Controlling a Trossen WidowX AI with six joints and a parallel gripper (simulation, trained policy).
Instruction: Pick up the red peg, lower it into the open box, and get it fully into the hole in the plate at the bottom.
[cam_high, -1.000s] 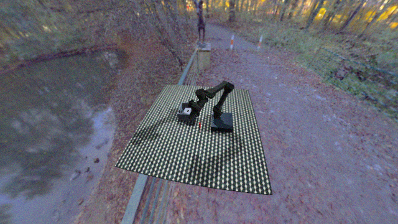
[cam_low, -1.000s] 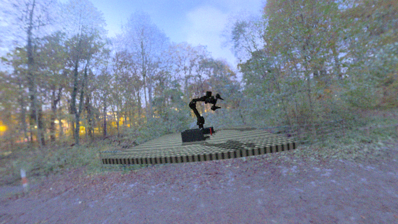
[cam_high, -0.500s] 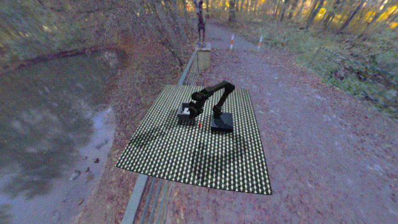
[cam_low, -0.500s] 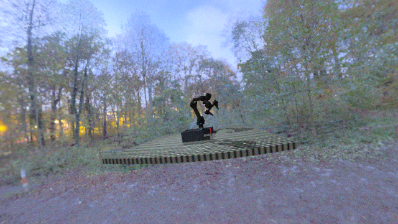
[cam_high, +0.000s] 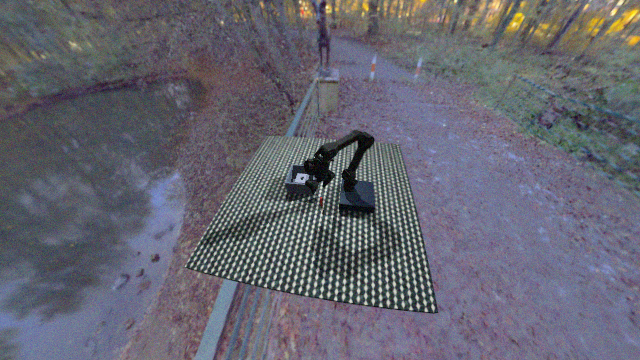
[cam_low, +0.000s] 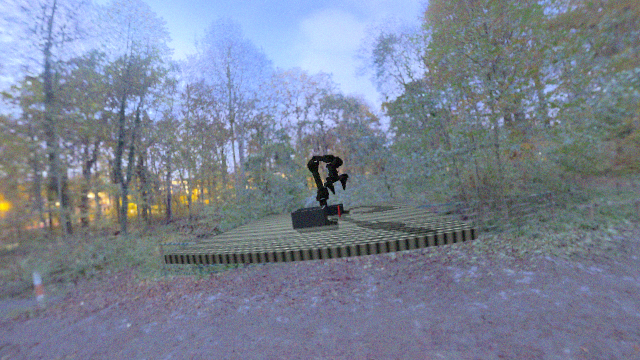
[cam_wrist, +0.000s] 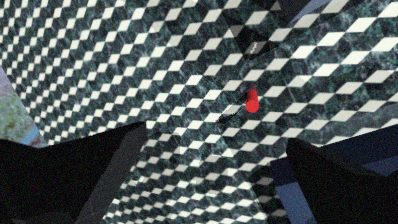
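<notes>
My gripper tip is 13 cm above the red peg, 2 cm to the left of it and 1 cm past it. The rest, counted from my gripper tip: box 19 cm to the right, 15 cm ahead, 14 cm below; plate 19 cm to the right, 15 cm ahead, 12 cm below.
</notes>
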